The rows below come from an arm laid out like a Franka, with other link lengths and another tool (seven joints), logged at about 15 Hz.
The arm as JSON. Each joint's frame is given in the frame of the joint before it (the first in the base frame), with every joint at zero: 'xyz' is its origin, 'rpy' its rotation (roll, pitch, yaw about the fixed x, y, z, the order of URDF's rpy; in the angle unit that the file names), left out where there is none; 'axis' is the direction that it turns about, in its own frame. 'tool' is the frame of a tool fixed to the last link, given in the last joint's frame.
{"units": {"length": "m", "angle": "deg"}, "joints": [
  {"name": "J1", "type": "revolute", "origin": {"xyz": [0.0, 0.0, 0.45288]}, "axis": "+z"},
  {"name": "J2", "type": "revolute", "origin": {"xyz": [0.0, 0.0, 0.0]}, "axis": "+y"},
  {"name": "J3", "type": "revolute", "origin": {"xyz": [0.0, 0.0, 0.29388]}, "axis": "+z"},
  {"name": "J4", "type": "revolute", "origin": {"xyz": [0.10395, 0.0, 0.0]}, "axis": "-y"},
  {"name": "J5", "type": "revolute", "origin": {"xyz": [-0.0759, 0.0, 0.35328]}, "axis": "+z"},
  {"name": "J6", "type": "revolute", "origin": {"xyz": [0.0, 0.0, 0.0]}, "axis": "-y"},
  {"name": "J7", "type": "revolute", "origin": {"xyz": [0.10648, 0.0, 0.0]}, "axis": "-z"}
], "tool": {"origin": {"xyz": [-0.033, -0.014, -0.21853], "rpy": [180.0, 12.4, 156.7]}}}
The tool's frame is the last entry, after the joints.
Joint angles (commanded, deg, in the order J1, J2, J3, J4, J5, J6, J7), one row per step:
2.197 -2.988 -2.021 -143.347 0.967 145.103 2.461
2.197 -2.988 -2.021 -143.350 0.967 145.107 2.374
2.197 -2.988 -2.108 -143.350 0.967 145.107 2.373
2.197 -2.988 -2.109 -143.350 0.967 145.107 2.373
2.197 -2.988 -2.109 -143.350 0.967 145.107 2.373
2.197 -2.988 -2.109 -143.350 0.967 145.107 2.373
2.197 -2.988 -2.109 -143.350 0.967 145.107 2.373
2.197 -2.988 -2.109 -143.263 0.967 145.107 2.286
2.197 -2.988 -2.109 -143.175 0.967 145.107 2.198
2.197 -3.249 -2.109 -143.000 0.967 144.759 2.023
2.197 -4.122 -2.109 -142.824 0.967 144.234 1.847
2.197 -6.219 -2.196 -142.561 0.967 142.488 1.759
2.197 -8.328 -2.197 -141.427 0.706 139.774 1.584
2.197 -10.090 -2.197 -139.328 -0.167 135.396 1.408
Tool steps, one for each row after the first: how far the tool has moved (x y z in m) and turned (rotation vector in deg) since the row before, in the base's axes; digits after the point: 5 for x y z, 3 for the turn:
0.00001 -0.00005 -0.00001 -0.007 -0.002 0.087
-0.00002 -0.00069 0.00000 0.004 0.000 -0.086
0.00000 -0.00001 0.00000 0.000 0.000 -0.001
0.00000 0.00000 0.00000 0.000 0.000 0.000
0.00000 0.00000 0.00000 0.000 0.000 0.000
0.00000 0.00000 0.00000 0.000 0.000 0.000
0.00068 -0.00005 0.00057 -0.007 -0.088 0.087
0.00069 -0.00005 0.00058 -0.007 -0.089 0.088
0.00069 -0.00006 0.00271 -0.001 -0.090 0.178
0.00139 0.00000 0.00741 0.023 -0.526 0.182
-0.00018 -0.00046 0.01593 0.100 -0.614 0.026
0.00182 -0.00020 0.02056 -0.097 -0.531 0.392
0.00068 -0.00141 0.02223 -0.596 0.513 0.779

